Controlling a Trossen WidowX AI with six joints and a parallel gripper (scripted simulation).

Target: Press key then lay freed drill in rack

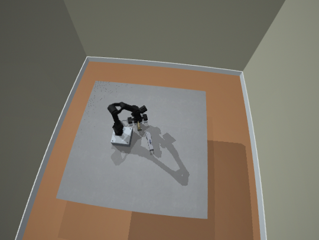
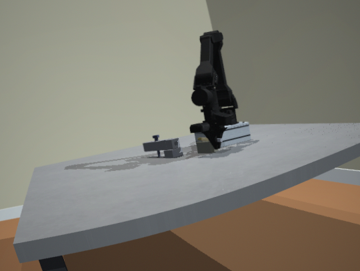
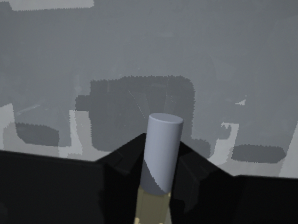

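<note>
My gripper tip is now 10 mm short of the drill, 40 mm to the left of it and 40 mm below it. Round my gripper tip: dark blue key: 150 mm ahead, 200 mm to the right, 40 mm above; then rack: 10 mm ahead, 50 mm to the right, 10 mm above.
</note>
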